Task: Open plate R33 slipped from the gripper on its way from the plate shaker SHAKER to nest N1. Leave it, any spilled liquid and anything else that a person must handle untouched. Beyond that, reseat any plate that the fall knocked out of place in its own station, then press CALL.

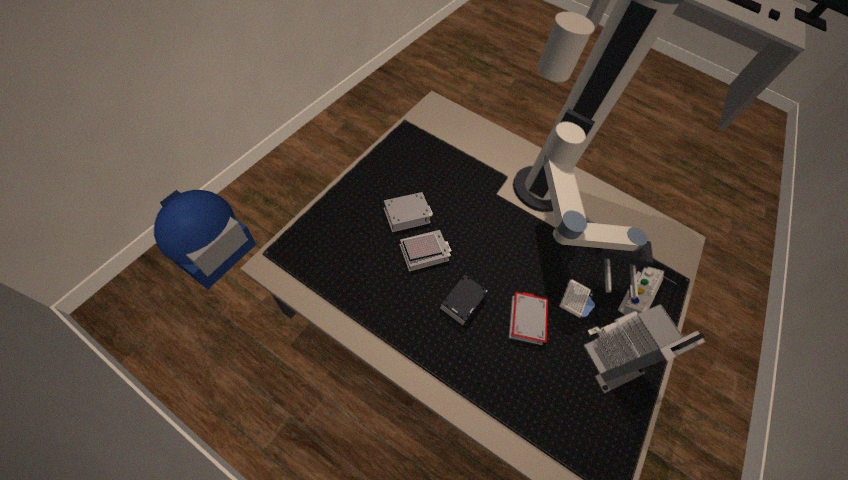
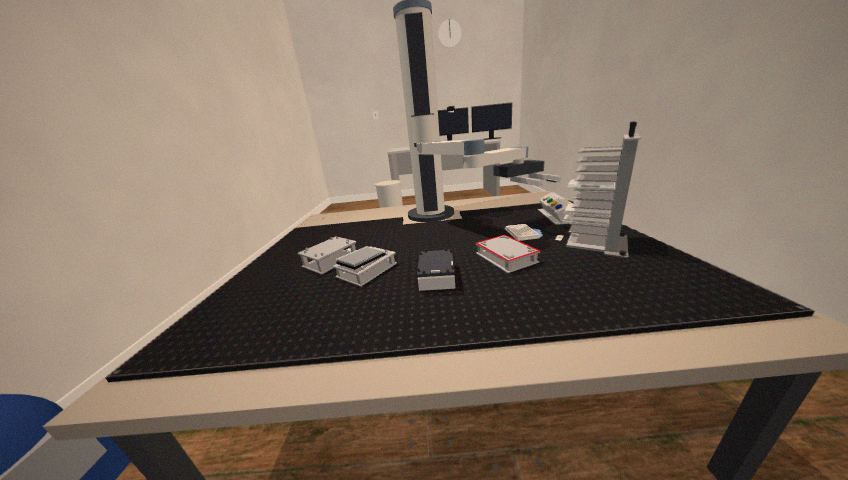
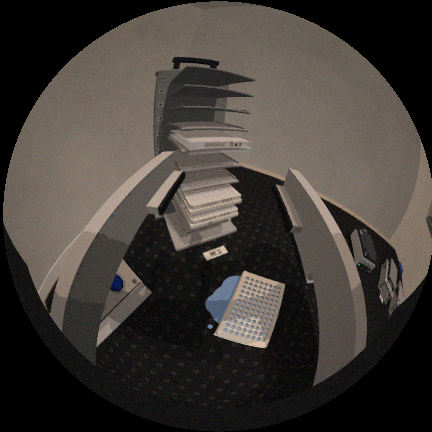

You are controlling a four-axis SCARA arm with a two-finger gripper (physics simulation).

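Pixels of known places: gripper, fingertip midpoint: [image 1: 621, 294] [image 2: 549, 181] [image 3: 230, 168]; arm's base at its link origin: [image 1: 539, 189] [image 2: 431, 214].
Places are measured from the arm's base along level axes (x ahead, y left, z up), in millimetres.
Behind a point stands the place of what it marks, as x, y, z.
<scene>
My gripper [image 1: 621, 296] @(437, 420, 211) [image 2: 554, 182] @(437, 420, 211) [image 3: 230, 168] @(437, 420, 211) is shut and empty, its two parallel fingers in front of the plate rack, above the mat. Open plate R33 [image 1: 576, 297] @(418, 335, 26) [image 2: 522, 231] @(429, 334, 26) [image 3: 254, 310] @(414, 334, 27) lies on the mat, with a blue spill [image 1: 588, 306] @(416, 392, 14) [image 2: 537, 232] [image 3: 219, 300] @(411, 392, 14) beside and partly under it. The tall rack [image 1: 684, 343] @(604, 553, 385) [image 2: 621, 196] @(643, 530, 192) [image 3: 161, 110] @(529, 590, 257) holds several plates. One plate marked T42 [image 3: 220, 144] @(499, 457, 212) looks tilted and juts from its shelf. The button box [image 1: 651, 285] @(237, 552, 90) [image 2: 553, 217] @(286, 523, 18) [image 3: 125, 305] @(305, 516, 16) has green, yellow and blue buttons; CALL cannot be read.
A red-rimmed station [image 1: 529, 318] @(615, 215, 52) [image 2: 507, 248] @(620, 215, 53), a dark-topped device [image 1: 464, 299] @(697, -11, 68) [image 2: 436, 261] @(690, -13, 68) [image 3: 369, 245] @(679, -22, 68), a station bearing a plate [image 1: 423, 246] @(609, -243, 76) [image 2: 361, 256] @(625, -242, 77) and a bare grey station [image 1: 407, 209] @(503, -388, 69) [image 2: 328, 248] @(512, -383, 69) stand on the mat. A small label [image 3: 215, 253] @(493, 442, 15) lies before the rack.
</scene>
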